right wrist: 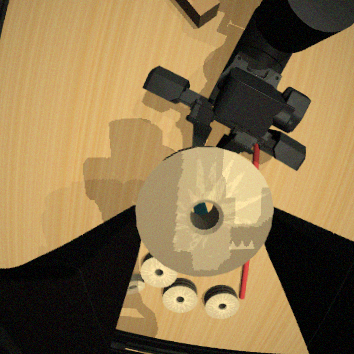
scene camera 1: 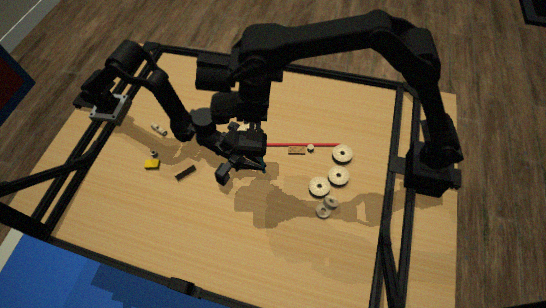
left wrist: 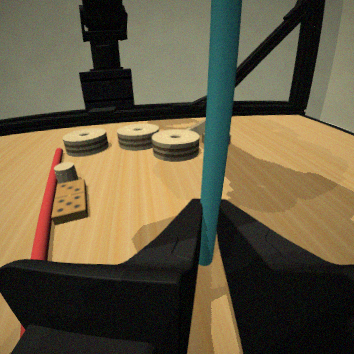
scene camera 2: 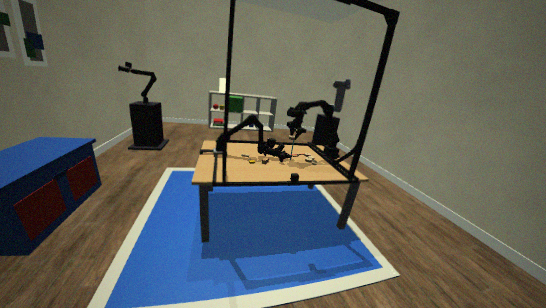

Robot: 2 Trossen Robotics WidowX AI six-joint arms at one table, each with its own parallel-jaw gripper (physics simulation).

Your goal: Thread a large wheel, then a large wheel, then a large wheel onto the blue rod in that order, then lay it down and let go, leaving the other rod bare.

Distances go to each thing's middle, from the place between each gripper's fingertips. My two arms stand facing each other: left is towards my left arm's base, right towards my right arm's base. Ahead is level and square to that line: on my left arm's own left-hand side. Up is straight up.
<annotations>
Right now my left hand is 1 cm to the right of the blue rod (left wrist: 224, 29) and 6 cm below it. From my left hand the other things lie so: red rod (left wrist: 40, 244) (11 cm ahead, 5 cm to the right, 3 cm below).
My right hand is 10 cm above the blue rod, 1 cm to the left of it and 1 cm short of it. From my right hand the other things lie so: red rod (18 cm below, 11 cm ahead, 7 cm to the right).
</annotations>
